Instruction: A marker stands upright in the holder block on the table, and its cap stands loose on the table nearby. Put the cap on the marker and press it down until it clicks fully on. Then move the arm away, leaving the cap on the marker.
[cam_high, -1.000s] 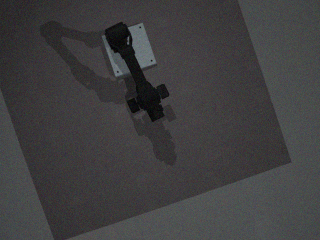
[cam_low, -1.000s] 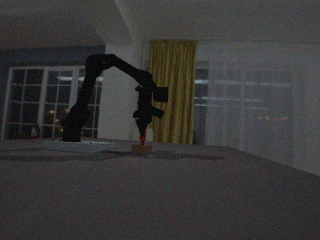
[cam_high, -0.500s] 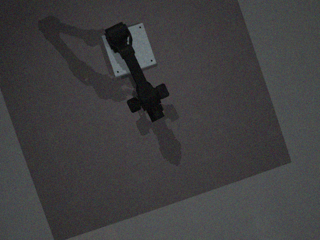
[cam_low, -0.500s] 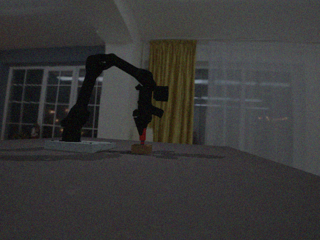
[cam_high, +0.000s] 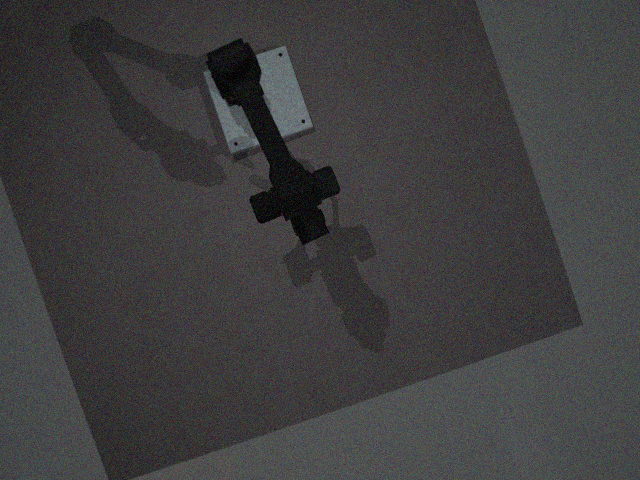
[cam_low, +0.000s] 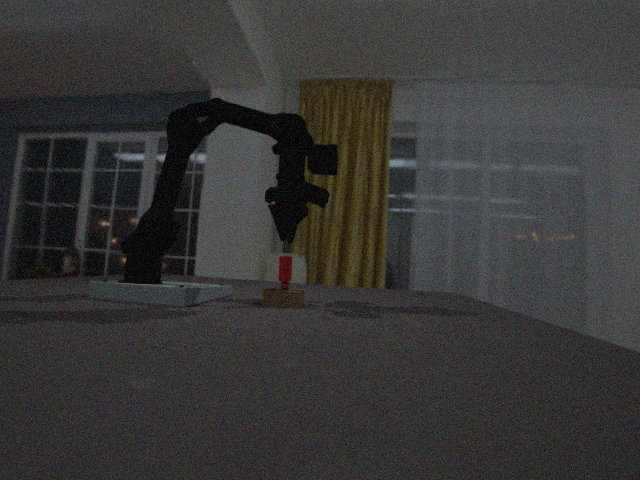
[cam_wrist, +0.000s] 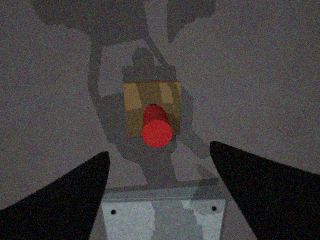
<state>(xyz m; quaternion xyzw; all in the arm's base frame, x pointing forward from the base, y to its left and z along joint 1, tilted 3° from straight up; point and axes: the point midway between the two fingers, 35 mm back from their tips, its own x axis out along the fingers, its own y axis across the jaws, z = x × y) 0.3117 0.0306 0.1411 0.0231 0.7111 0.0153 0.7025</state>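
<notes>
The red cap lies 60 mm below my gripper tip. From my gripper tip the other things lie so: tan holder block (120 mm below).
</notes>
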